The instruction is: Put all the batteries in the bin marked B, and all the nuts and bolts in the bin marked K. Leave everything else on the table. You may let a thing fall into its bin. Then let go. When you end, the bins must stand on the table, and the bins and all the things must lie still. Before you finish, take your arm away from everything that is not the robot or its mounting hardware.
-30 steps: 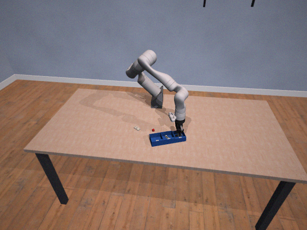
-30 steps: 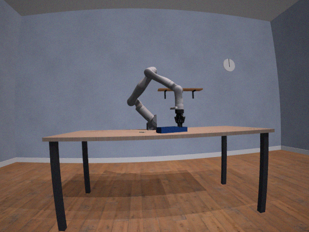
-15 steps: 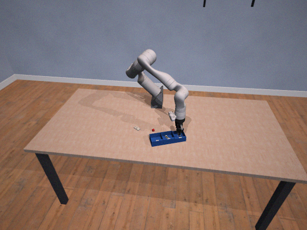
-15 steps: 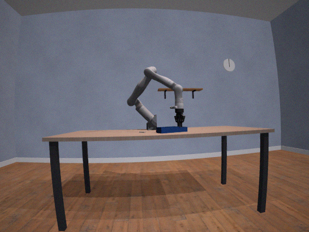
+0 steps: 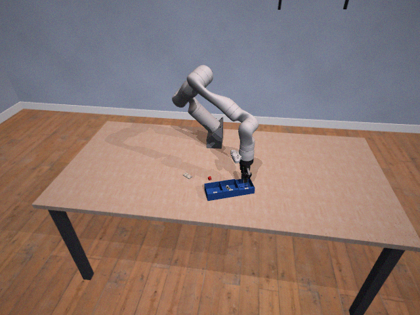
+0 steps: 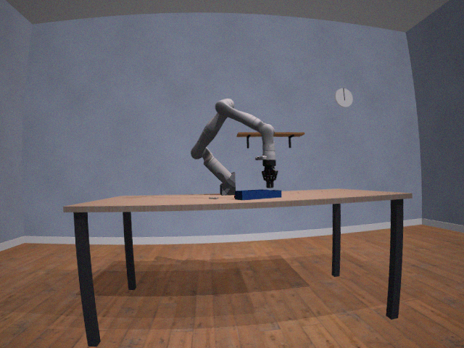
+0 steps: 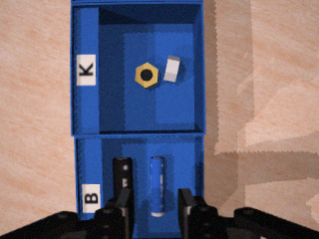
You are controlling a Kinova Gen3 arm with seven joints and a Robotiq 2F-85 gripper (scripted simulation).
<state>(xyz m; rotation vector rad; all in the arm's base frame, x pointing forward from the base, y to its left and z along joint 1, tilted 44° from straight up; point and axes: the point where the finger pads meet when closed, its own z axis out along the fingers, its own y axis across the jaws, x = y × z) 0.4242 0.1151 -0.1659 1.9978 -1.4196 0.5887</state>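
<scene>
The blue battery lies 60 mm below my hand. The rest, counted from my hand: brass nut 30 mm ahead, 80 mm to the right, 60 mm below; black battery 20 mm ahead, 10 mm to the left, 60 mm below; blue bin 40 mm ahead, 80 mm to the right, 50 mm below.
</scene>
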